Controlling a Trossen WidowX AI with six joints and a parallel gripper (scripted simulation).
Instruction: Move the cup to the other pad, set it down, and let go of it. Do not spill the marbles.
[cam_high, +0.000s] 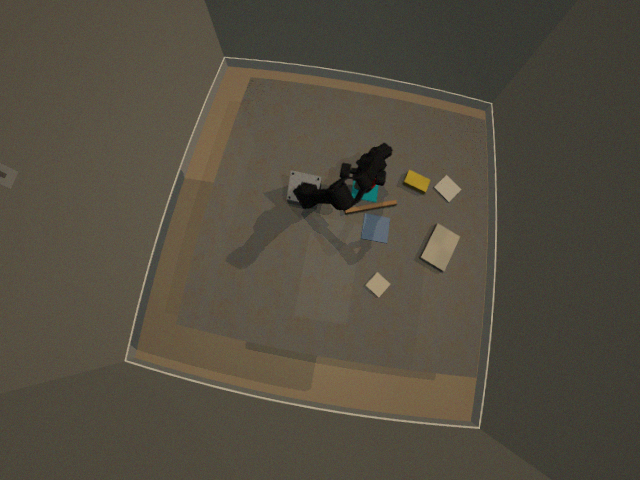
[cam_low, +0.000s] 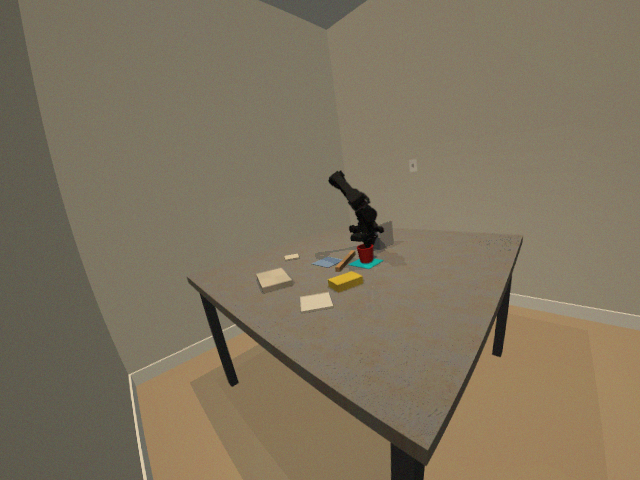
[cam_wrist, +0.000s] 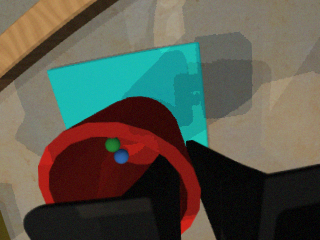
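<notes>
Now: gripper tip 3 cm short of the red cup. Also, from my gripper tip: blue marble 4 cm ahead, 2 cm to the left, 3 cm below; green marble 5 cm ahead, 3 cm below; teal pad 3 cm ahead, 5 cm below.
</notes>
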